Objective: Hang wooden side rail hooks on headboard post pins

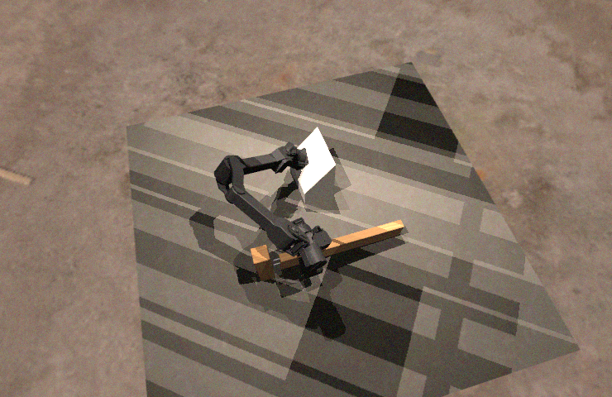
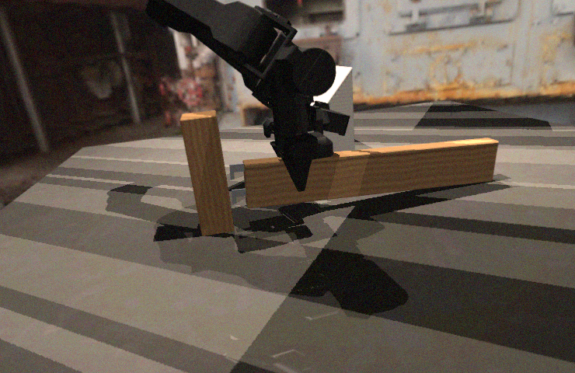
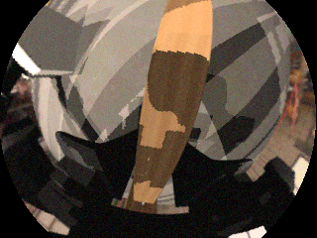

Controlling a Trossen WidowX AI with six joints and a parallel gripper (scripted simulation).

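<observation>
The headboard post is 10 mm ahead of my gripper tip, 130 mm to the right of it and 40 mm above it.
</observation>
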